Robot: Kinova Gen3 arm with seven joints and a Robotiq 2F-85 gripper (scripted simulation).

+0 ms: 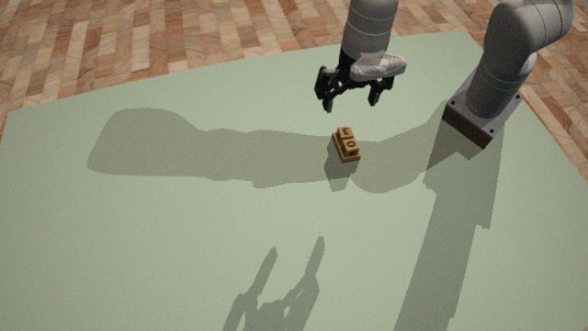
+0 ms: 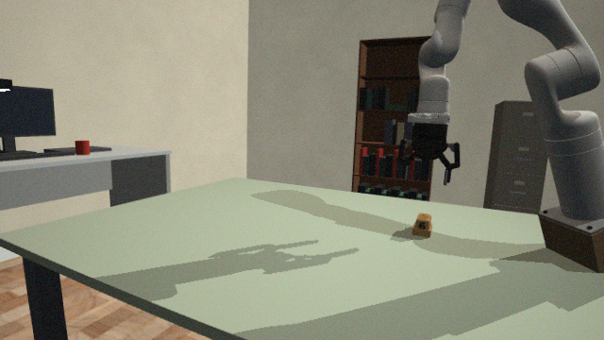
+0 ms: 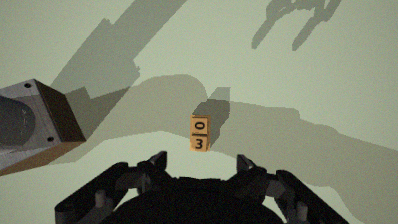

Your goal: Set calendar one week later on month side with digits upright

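Now: the cube 1 cm behind my hand and 10 cm below it. Round my hand: wooden tray 2 cm to the left, 12 cm below.
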